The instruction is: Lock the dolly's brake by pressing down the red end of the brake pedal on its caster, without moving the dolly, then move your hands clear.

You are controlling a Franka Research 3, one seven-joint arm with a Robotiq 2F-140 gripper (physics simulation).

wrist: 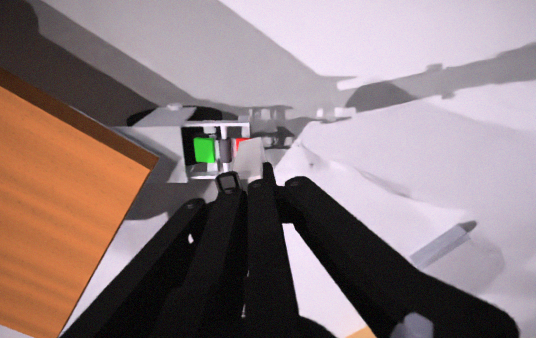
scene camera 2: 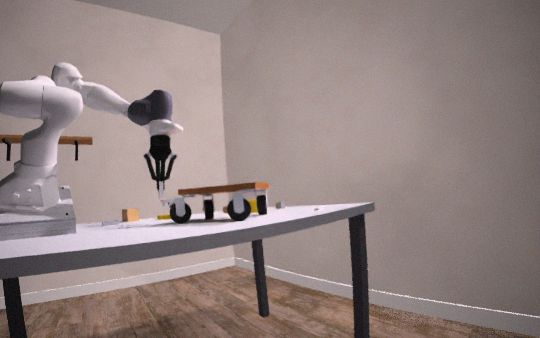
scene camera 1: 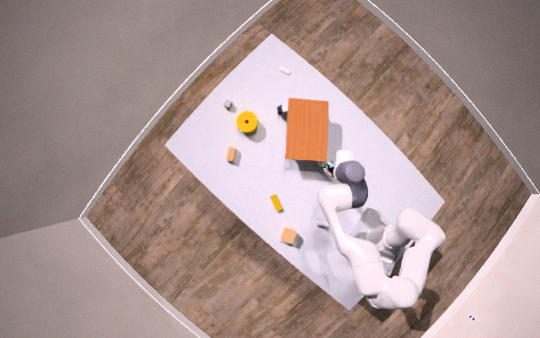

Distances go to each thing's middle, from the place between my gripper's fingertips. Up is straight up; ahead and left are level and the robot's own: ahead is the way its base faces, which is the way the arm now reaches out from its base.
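Labels:
My hand is now 10 mm above the brake pedal point(wrist: 206, 149), 10 mm to the left of it and 20 mm short of it. Counting from my hand, I find the grey bar point(wrist: 454, 237) 80 mm below, 150 mm behind and 240 mm to the left. The caster point(wrist: 159, 132) is 40 mm below my hand, 30 mm to the right of it and 60 mm ahead of it, whereas the dolly point(scene camera 1: 307, 124) is 30 mm below my hand, 200 mm ahead of it and 100 mm to the right of it.

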